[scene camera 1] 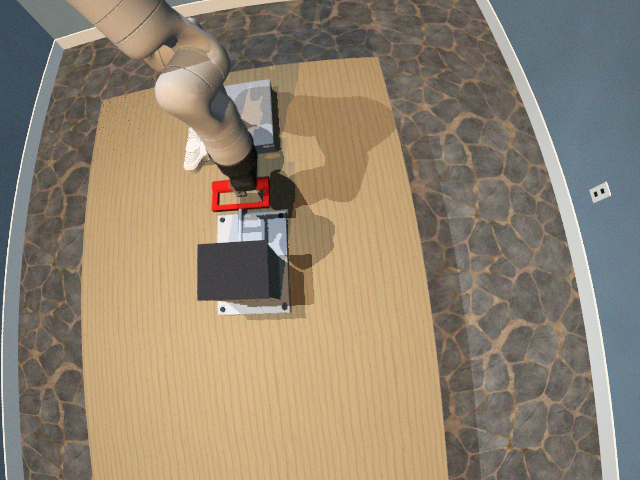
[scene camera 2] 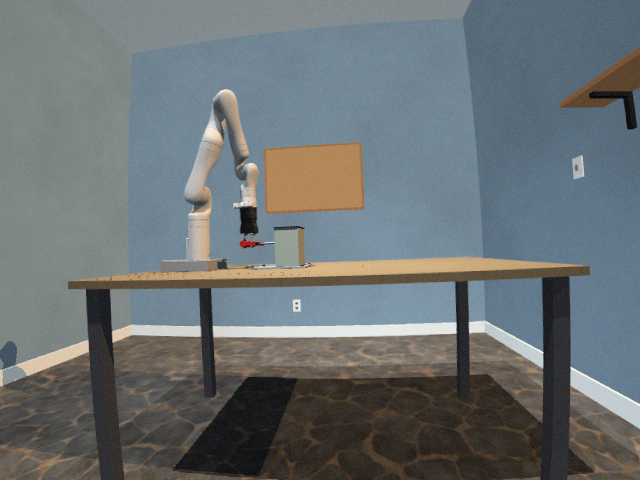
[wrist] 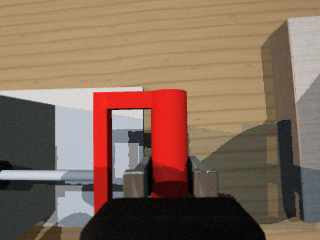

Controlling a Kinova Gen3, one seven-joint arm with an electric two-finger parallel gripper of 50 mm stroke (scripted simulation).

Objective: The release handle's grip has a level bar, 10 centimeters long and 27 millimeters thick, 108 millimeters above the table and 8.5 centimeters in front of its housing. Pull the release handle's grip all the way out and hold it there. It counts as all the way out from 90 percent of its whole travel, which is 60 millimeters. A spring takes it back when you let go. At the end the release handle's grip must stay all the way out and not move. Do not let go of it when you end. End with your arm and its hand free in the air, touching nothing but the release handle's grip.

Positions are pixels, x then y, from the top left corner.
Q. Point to a base plate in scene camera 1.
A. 271,226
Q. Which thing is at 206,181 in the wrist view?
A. My gripper.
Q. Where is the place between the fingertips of my gripper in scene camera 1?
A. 242,188
